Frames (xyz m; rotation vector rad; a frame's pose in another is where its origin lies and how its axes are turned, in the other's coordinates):
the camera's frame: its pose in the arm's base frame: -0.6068 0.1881 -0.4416 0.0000 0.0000 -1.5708
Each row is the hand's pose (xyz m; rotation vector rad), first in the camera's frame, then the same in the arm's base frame.
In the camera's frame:
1: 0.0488 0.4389 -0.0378 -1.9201 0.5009 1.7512
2: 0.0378 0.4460 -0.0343 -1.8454 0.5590 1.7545
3: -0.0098 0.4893 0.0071 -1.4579 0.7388 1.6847
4: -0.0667 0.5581 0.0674 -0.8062 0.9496 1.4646
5: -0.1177 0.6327 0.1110 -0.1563 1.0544 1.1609
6: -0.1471 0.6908 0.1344 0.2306 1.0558 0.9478
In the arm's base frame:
1: -0.1679 0.1393 -0.4794 -0.8430 1.4380 0.6429
2: -0.1608 0.1503 -0.4759 -0.7658 1.4314 0.6194
3: -0.1175 0.1979 -0.4345 -0.4380 1.3379 0.4264
4: -0.0487 0.2548 -0.3742 0.0912 1.1167 0.0778
5: 0.0259 0.3058 -0.3306 0.5979 0.8060 -0.2709
6: 0.0840 0.3352 -0.3072 0.8811 0.5652 -0.4763

